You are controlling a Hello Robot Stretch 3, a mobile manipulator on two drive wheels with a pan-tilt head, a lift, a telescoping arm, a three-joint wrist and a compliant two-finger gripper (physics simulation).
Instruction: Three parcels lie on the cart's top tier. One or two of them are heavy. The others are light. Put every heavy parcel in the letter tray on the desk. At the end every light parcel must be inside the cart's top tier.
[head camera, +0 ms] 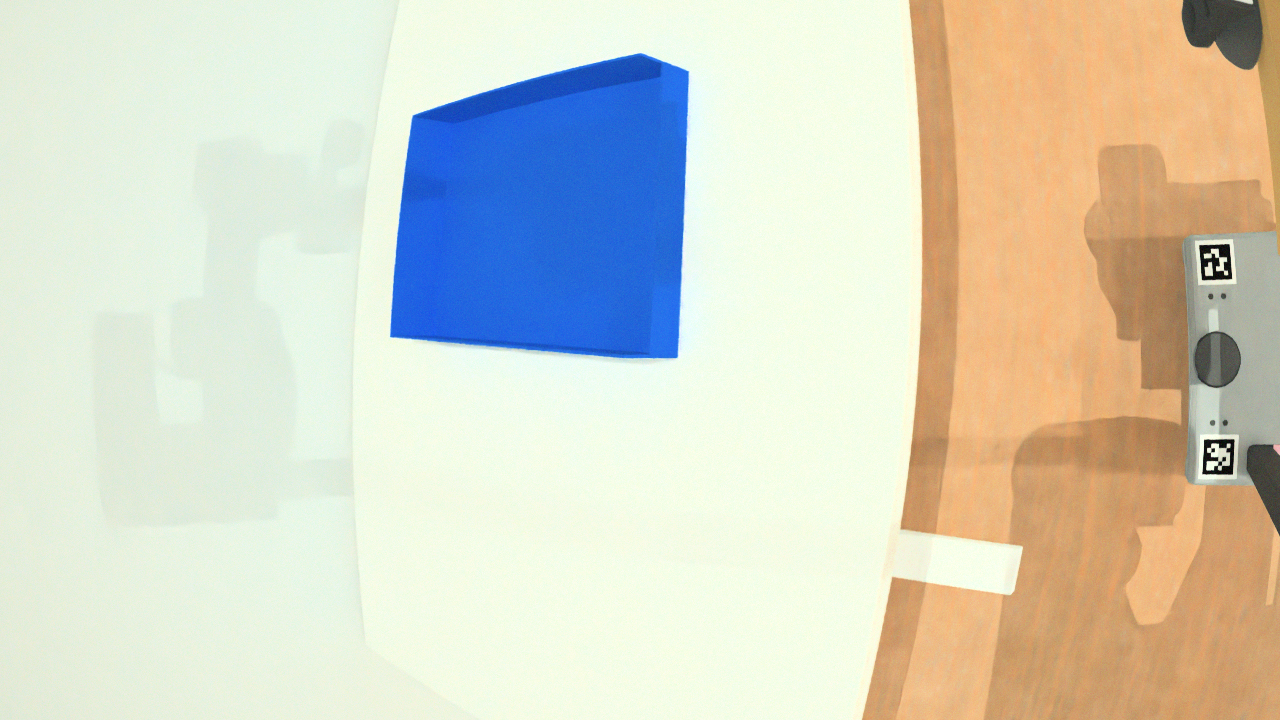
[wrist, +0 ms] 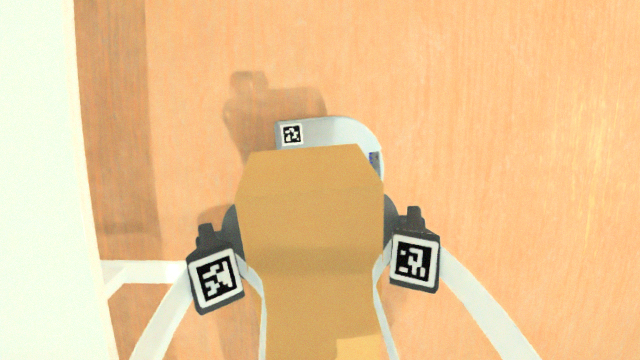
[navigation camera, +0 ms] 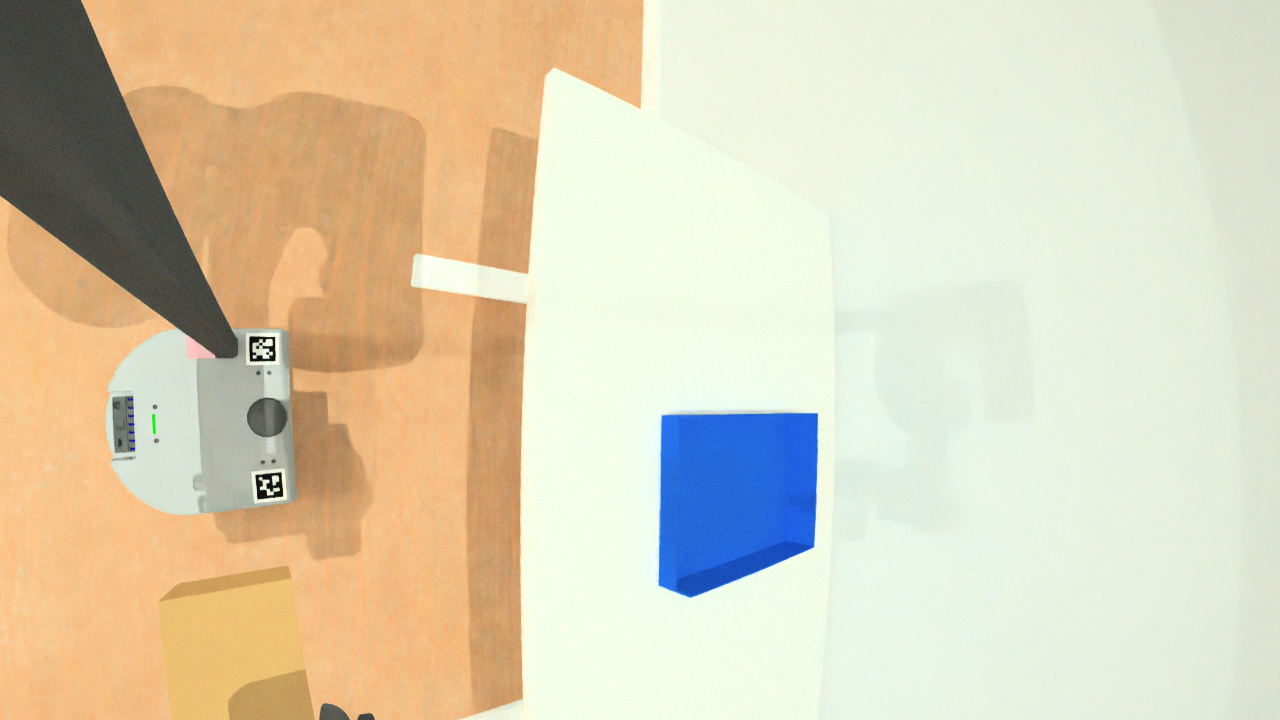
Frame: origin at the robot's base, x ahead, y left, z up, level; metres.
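Seen in the pictures: robot's base, link origin: (head camera: 1215, 359) (navigation camera: 265, 414).
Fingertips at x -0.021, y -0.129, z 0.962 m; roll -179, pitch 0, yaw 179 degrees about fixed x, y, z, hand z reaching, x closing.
Pixels of each thing's top centre, then the offset from my fingertips to it. Level surfaces: height alone.
- long tan parcel, top centre: (wrist: 322, 337) dx +0.000, dy +0.027, dz +0.061 m
- desk, surface height: dz -0.242 m
- blue letter tray, top centre: (head camera: 493, 208) (navigation camera: 765, 493) dx +0.678, dy -0.023, dz -0.176 m
My gripper (wrist: 310, 222) is shut on a long tan parcel (wrist: 305, 192) (navigation camera: 232, 626) and holds it up over the floor, beside the desk (head camera: 626, 537) (navigation camera: 626, 340) (wrist: 35, 175). The fingers press on its two sides in the wrist view. A dark fingertip shows at the bottom edge of the navigation view and at the top right of the head view. The blue letter tray (head camera: 667, 214) (navigation camera: 669, 501) lies on the desk; its inside shows no parcel. The cart and the other two parcels do not show in these views.
My grey base (navigation camera: 161, 376) (head camera: 1253, 304) (wrist: 335, 131) stands on the wooden floor beside the desk. My dark mast (navigation camera: 89, 152) rises at the left of the navigation view. A white desk leg (head camera: 957, 561) (navigation camera: 469, 277) (wrist: 150, 271) reaches out past the desk's edge.
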